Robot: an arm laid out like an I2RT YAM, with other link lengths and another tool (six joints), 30 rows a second.
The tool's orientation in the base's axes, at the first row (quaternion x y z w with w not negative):
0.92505, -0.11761, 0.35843, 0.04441
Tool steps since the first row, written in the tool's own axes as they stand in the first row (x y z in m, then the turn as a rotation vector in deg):
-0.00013, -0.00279, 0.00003, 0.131, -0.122, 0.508
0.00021, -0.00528, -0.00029, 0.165, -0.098, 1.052
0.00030, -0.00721, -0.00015, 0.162, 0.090, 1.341
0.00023, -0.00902, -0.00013, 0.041, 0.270, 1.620
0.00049, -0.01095, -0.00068, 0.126, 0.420, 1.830
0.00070, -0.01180, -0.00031, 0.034, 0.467, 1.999
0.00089, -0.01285, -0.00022, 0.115, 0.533, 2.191
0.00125, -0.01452, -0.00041, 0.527, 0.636, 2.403
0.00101, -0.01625, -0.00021, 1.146, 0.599, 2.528
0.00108, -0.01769, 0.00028, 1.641, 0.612, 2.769
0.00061, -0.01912, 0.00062, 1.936, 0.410, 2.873
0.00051, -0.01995, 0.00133, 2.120, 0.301, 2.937
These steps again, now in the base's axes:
0.00062, 0.00272, -0.00010, 0.456, 0.009, -0.287
0.00128, 0.00512, 0.00037, 0.829, -0.111, -0.666
0.00192, 0.00695, 0.00033, 0.969, -0.340, -0.882
0.00233, 0.00871, 0.00027, 1.019, -0.539, -1.170
0.00264, 0.01063, 0.00086, 1.180, -0.735, -1.269
0.00324, 0.01135, 0.00073, 1.213, -0.791, -1.456
0.00370, 0.01232, 0.00079, 1.379, -0.902, -1.543
0.00425, 0.01390, 0.00118, 1.787, -1.114, -1.422
0.00464, 0.01558, 0.00087, 2.320, -1.214, -1.098
0.00537, 0.01688, 0.00056, 2.829, -1.358, -0.943
0.00561, 0.01830, -0.00001, 3.158, -1.235, -0.820
0.00621, 0.01900, -0.00060, 3.358, -1.174, -0.743

